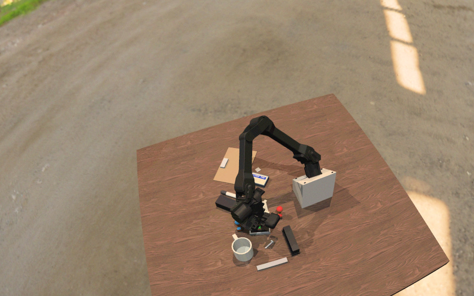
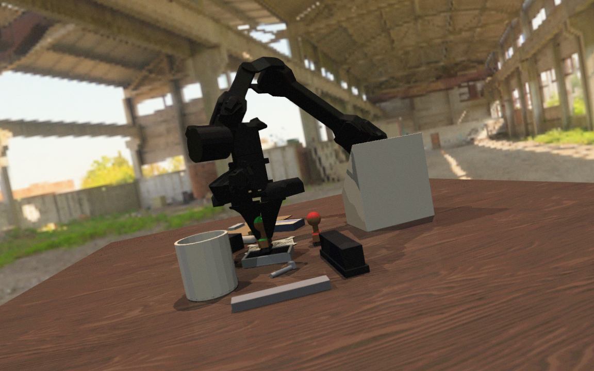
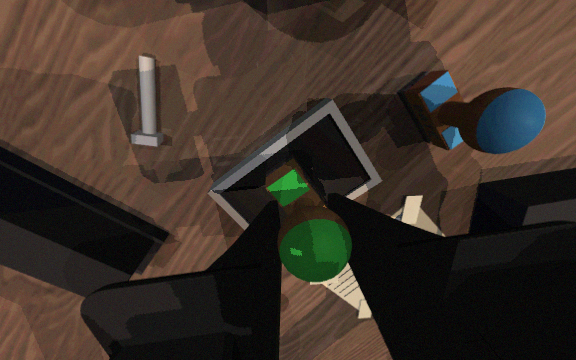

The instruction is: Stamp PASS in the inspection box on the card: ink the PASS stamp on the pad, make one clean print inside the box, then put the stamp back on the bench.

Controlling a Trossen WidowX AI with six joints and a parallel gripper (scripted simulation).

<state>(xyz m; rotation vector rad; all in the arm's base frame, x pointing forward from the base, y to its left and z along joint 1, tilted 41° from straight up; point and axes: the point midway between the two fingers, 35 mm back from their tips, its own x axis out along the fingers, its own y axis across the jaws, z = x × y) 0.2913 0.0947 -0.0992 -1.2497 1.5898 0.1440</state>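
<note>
My gripper tip is now 40 mm above the ink pad. Round my gripper tip: bolt: 30 mm behind, 90 mm to the left, 40 mm below; then blue-knobbed stamp: 90 mm ahead, 30 mm to the right, 20 mm below; then green-knobbed stamp: right at my gripper tip.
</note>
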